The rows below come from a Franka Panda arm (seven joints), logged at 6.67 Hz.
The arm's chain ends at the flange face. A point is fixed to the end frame.
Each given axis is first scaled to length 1.
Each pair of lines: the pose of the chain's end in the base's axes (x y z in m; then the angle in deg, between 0 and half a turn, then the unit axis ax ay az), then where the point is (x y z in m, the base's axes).
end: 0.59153 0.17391 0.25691 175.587 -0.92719 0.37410 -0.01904
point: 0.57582 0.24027 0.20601
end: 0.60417 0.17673 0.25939 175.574 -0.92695 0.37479 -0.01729
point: 0.58839 0.24319 0.20864
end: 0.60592 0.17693 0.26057 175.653 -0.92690 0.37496 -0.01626
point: 0.59003 0.24337 0.20983
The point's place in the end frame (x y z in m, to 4 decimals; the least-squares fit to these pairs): -0.0577 -0.0324 0.0535
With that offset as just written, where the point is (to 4 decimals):
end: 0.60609 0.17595 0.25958 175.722 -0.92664 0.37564 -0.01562
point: 0.5902 0.2424 0.2088
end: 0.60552 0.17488 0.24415 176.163 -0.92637 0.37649 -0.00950
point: 0.5890 0.2412 0.1935
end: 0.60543 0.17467 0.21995 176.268 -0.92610 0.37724 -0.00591
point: 0.5886 0.2411 0.1695
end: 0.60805 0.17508 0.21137 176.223 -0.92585 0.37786 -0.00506
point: 0.5913 0.2416 0.1610
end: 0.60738 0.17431 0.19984 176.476 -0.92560 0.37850 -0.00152
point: 0.5903 0.2408 0.1495
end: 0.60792 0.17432 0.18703 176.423 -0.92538 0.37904 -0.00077
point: 0.5908 0.2409 0.1368
